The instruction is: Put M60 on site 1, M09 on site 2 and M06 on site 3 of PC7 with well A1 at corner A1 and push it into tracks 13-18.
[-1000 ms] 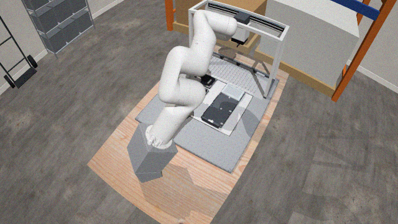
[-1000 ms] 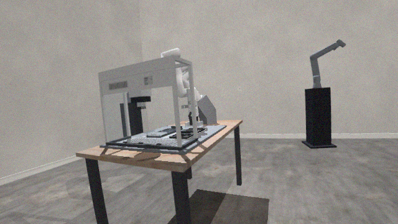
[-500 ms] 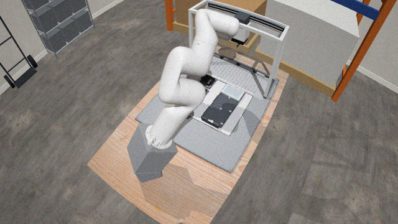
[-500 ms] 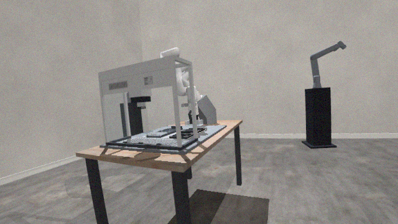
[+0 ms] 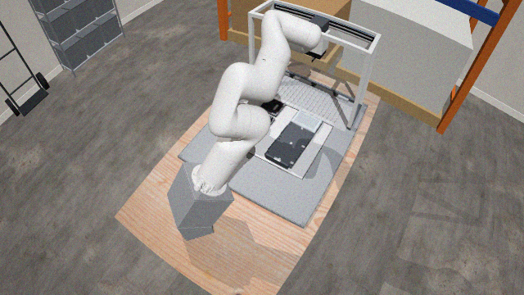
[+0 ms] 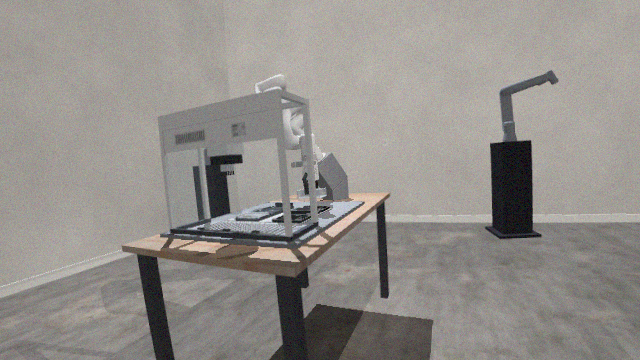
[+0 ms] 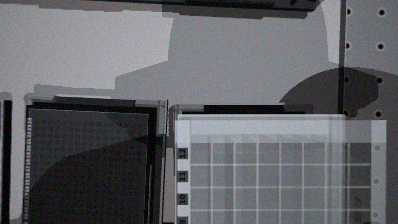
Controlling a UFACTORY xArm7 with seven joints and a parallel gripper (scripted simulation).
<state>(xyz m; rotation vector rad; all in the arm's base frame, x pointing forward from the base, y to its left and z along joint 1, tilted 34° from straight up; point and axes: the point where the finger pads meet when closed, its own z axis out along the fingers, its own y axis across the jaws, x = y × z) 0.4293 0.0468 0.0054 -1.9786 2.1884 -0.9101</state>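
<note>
Now: the dark plate carrier PC7 23 cm to the right of my hand, 8 cm below it and 6 cm ahead of it. Also, from my hand: white apron: 15 cm to the right, 10 cm below, 7 cm ahead; 96-well plate M06: 1 cm below; deep-well block M09: 10 cm ahead, 8 cm below, 3 cm to the right.
</note>
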